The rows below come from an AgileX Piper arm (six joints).
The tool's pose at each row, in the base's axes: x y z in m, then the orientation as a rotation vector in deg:
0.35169 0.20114 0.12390 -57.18 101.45 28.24
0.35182 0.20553 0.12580 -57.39 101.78 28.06
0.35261 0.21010 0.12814 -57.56 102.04 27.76
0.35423 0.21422 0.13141 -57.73 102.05 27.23
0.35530 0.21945 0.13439 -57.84 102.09 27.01
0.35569 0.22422 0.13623 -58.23 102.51 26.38
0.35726 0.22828 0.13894 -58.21 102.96 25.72
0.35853 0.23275 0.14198 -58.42 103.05 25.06
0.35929 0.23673 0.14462 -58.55 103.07 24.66
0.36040 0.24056 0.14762 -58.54 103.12 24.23
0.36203 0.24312 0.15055 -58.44 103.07 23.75
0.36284 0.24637 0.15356 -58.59 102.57 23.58
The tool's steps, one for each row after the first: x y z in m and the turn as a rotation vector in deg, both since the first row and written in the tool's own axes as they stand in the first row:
-0.00349 0.00220 0.00242 -0.02 0.40 -0.04
-0.00756 0.00393 0.00515 0.07 0.75 -0.15
-0.01242 0.00461 0.00765 0.33 0.95 -0.47
-0.01737 0.00641 0.01075 0.42 1.08 -0.61
-0.02100 0.00863 0.01361 0.59 1.73 -0.91
-0.02532 0.00939 0.01627 1.01 2.26 -0.98
-0.03005 0.01058 0.01891 1.33 2.57 -1.35
-0.03415 0.01196 0.02108 1.52 2.74 -1.58
-0.03857 0.01292 0.02320 1.80 2.88 -1.74
-0.04249 0.01274 0.02473 2.18 2.91 -1.93
-0.04664 0.01361 0.02626 2.25 2.60 -2.31

